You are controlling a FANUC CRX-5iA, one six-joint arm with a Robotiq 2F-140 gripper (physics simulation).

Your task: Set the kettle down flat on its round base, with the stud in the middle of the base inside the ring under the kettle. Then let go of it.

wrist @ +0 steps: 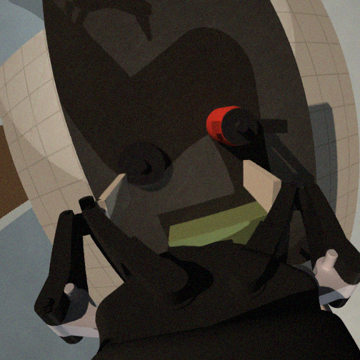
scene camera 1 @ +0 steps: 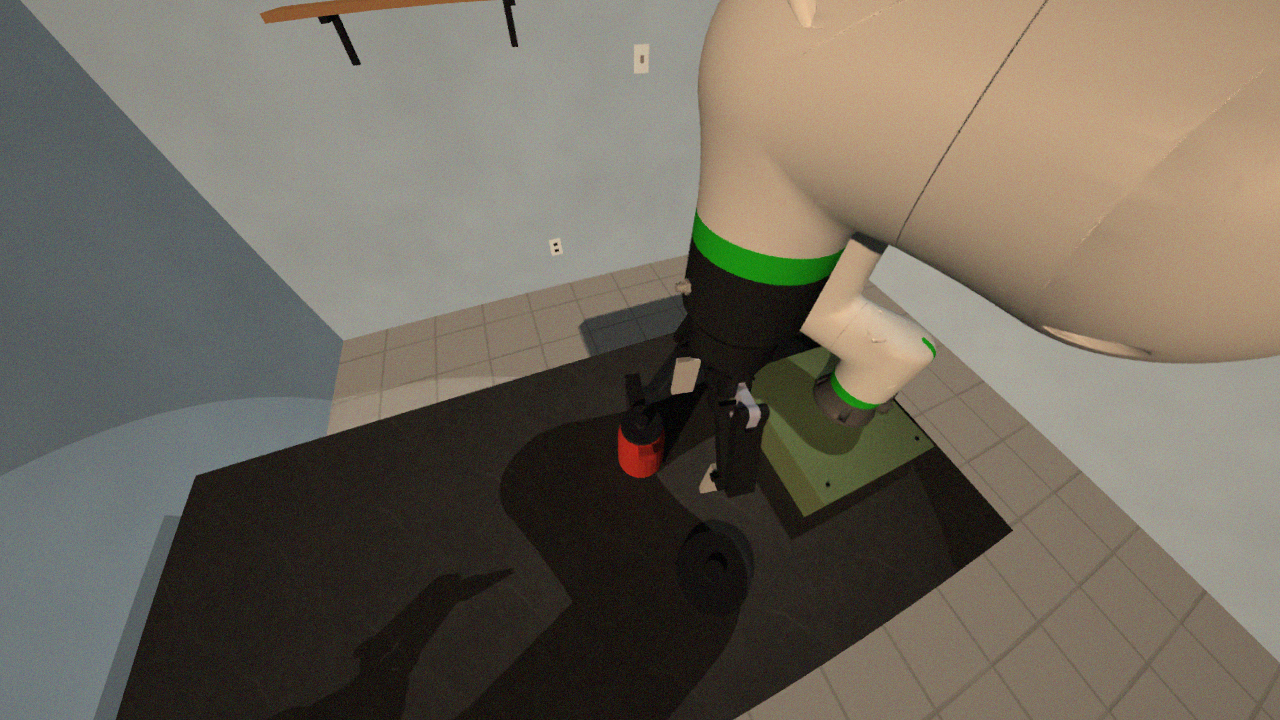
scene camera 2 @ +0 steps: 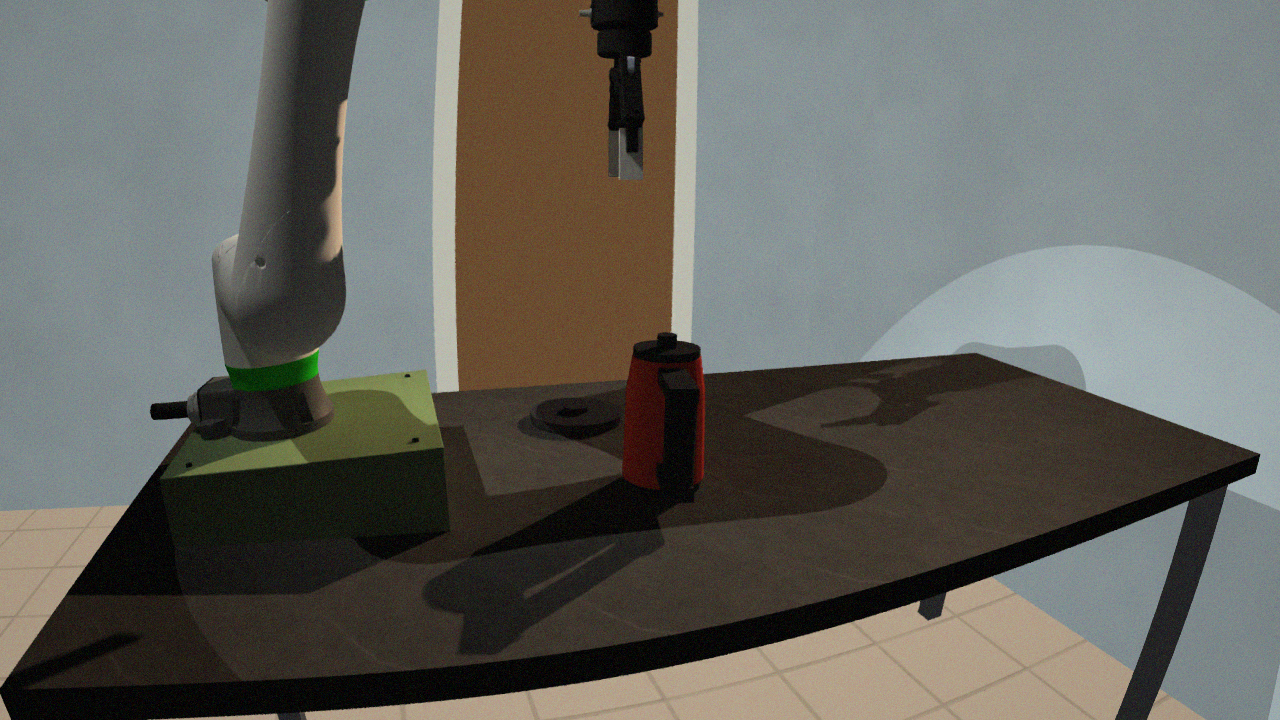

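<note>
The red kettle [scene camera 1: 640,456] [scene camera 2: 640,420] [wrist: 216,125] with black lid and handle stands upright on the dark table, apart from its base. The black round base [scene camera 1: 694,586] [scene camera 2: 586,428] [wrist: 131,159] lies flat on the table. A small stud shows at its middle, dim in shadow. In scene camera 2 the base is left of and behind the kettle, whose handle faces that camera. My gripper [scene camera 1: 697,428] [scene camera 2: 625,161] [wrist: 186,179] is open and empty, pointing down high above the table. In the wrist view the kettle and base lie beyond the fingertips. The ring under the kettle is hidden.
The dark table [scene camera 1: 268,528] [scene camera 2: 1029,447] bears the green mounting block [scene camera 1: 859,483] [scene camera 2: 304,492] [wrist: 215,230] of the arm. In scene camera 2 the block is left of the kettle. Large arm shadows fall across the table. Walls and a brown door [scene camera 2: 563,268] stand behind.
</note>
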